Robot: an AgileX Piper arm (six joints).
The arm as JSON. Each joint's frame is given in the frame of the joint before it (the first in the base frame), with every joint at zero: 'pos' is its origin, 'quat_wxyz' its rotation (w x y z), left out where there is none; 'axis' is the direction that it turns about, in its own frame. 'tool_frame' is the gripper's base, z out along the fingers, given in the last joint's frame.
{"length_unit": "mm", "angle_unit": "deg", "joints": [
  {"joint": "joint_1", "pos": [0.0, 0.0, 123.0], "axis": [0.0, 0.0, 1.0]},
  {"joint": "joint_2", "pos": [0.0, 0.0, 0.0], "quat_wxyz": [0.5, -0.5, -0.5, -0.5], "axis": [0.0, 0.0, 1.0]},
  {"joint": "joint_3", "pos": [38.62, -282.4, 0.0], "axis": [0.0, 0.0, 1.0]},
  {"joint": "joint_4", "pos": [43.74, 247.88, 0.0], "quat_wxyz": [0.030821, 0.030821, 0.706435, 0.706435], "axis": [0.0, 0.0, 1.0]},
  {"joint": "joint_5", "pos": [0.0, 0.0, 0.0], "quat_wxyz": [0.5, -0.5, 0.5, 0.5], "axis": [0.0, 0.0, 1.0]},
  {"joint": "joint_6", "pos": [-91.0, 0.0, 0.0], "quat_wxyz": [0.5, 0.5, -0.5, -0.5], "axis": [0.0, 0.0, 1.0]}
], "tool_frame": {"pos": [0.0, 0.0, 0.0]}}
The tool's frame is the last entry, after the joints.
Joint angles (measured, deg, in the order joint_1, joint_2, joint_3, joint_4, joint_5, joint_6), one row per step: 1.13, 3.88, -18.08, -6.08, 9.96, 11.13; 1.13, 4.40, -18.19, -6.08, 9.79, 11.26; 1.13, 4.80, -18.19, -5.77, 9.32, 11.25; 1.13, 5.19, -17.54, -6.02, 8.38, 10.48; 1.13, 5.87, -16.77, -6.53, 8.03, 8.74; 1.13, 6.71, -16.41, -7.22, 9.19, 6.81; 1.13, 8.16, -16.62, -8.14, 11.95, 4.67; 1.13, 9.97, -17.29, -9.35, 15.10, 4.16; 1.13, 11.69, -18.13, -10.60, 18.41, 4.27; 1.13, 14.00, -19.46, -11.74, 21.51, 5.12; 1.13, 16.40, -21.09, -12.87, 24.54, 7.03; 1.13, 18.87, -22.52, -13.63, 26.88, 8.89; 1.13, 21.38, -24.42, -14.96, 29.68, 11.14; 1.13, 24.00, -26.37, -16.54, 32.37, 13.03; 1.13, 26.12, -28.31, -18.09, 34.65, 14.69
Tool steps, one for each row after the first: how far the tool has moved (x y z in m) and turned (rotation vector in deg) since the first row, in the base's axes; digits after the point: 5 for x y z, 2 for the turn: 0.00133, 0.00005, 0.00051, 0.12, 0.24, 0.04; 0.00244, 0.00023, 0.00094, 0.39, 0.18, 0.18; 0.00467, 0.00037, -0.00154, -0.64, 0.28, 0.07; 0.00805, 0.00038, -0.00588, -2.88, 1.37, -0.29; 0.01134, 0.00006, -0.01047, -5.47, 3.71, -0.81; 0.01540, -0.00070, -0.01492, -8.50, 7.69, -1.43; 0.01947, -0.00180, -0.01776, -10.17, 11.96, -1.96; 0.02276, -0.00317, -0.01980, -11.24, 16.12, -2.53; 0.02698, -0.00459, -0.01938, -11.45, 20.16, -3.11; 0.03117, -0.00614, -0.01729, -10.56, 23.87, -3.84; 0.03604, -0.00732, -0.01556, -9.41, 27.15, -4.48; 0.04066, -0.00916, -0.01186, -8.34, 30.38, -5.61; 0.04580, -0.01130, -0.00791, -7.87, 33.51, -6.96; 0.04994, -0.01342, -0.00279, -7.56, 35.70, -8.35
